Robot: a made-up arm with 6 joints. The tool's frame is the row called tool. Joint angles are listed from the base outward. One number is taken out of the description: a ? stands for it. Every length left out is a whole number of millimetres.
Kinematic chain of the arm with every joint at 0, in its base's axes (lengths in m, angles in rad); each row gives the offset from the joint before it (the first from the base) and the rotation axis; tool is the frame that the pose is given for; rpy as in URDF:
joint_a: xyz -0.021 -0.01 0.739 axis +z
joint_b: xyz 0.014 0.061 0 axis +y
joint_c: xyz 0.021 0 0.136 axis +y
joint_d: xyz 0.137 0 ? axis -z
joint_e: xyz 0.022 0.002 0 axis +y
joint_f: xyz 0.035 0 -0.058 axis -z
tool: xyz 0.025 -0.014 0 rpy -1.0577 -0.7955 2.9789
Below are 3 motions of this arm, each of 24 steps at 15 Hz.
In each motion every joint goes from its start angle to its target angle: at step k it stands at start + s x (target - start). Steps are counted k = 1, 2, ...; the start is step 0. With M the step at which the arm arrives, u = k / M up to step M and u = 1 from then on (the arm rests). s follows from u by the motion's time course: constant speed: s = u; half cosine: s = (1 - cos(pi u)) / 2; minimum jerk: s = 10 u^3 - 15 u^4 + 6 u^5.
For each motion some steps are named. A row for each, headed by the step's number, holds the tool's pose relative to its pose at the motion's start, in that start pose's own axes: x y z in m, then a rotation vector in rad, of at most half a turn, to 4 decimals.
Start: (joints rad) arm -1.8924 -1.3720 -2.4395 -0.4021 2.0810 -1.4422
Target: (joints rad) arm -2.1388 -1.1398 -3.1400 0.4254 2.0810 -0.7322
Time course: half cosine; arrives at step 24
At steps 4, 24:
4: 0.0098 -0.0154 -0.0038 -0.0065 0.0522 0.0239
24: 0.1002 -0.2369 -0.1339 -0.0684 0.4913 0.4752

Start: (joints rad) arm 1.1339 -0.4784 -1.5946 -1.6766 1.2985 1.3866
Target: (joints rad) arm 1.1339 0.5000 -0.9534 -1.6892 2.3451 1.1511
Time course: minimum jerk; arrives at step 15
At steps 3, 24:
3: 0.0384 0.0261 -0.0370 0.1096 -0.0439 -0.0018
24: 0.6608 0.5360 0.0352 1.7863 -0.5014 0.6710

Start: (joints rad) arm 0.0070 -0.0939 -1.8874 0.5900 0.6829 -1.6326
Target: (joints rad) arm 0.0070 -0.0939 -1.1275 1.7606 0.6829 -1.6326
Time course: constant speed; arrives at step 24
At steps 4, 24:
4: -0.0001 0.0487 -0.0639 -0.2168 0.0834 0.0108
24: 0.0944 0.1763 -0.4442 -1.1740 0.6577 -0.2622

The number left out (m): -0.545
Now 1 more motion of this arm.
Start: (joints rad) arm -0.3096 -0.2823 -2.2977 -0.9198 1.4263 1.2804
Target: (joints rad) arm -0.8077 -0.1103 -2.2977 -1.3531 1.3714 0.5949
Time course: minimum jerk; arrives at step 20
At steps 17, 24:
17: -0.1281 0.0847 -0.0650 1.0021 0.2011 0.5666
24: -0.1328 0.0873 -0.0655 1.0341 0.2079 0.5736

